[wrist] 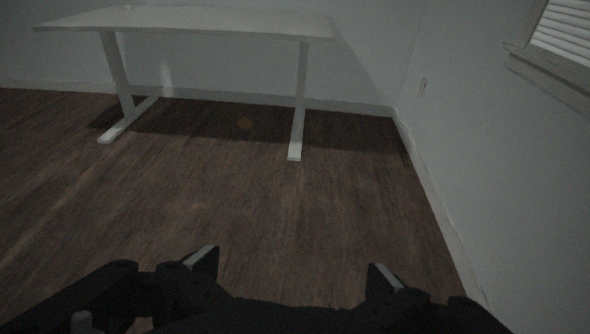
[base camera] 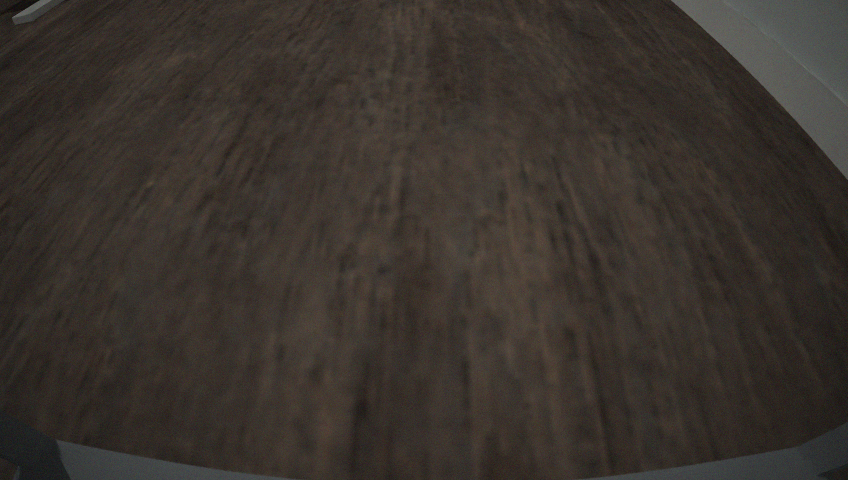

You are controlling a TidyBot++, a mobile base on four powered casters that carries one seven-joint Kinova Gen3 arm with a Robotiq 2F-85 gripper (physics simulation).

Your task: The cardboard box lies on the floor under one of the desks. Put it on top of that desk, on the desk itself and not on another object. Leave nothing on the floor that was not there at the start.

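Frame: origin at the arm's base, x ahead, y left, z up, level; millimetres.
Where they show: gripper, fingertip midpoint: point(wrist: 292, 272).
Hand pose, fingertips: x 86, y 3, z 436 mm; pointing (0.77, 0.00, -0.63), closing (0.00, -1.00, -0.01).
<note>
Each offset is from my fingertips to the top centre of the thing. "pt": to the spot under its first point. Level surfaces: height alone.
A white desk @(dz -113 mm) point(wrist: 200, 22) stands against the back wall in the wrist view, with two legs on long floor feet. A small, flat, round brownish spot @(pt dx +1554, dy +417, dz -786 mm) point(wrist: 245, 123) shows on the shaded floor under it; what it is I cannot tell. The cardboard box does not show in either view. My gripper point(wrist: 292, 272) is open, its two fingers wide apart with no thing between them, high above the floor and well in front of the desk.
A wall point(wrist: 505, 165) with a pale baseboard runs along the right side, with a window sill point(wrist: 550, 70) and an outlet @(dx +1606, dy -718, dz -376 mm) point(wrist: 423, 86). In the base camera view, a white desk foot @(pt dx +1271, dy +1254, dz -814 mm) point(base camera: 38, 10) shows at the top left and the baseboard point(base camera: 767, 65) at the right.
</note>
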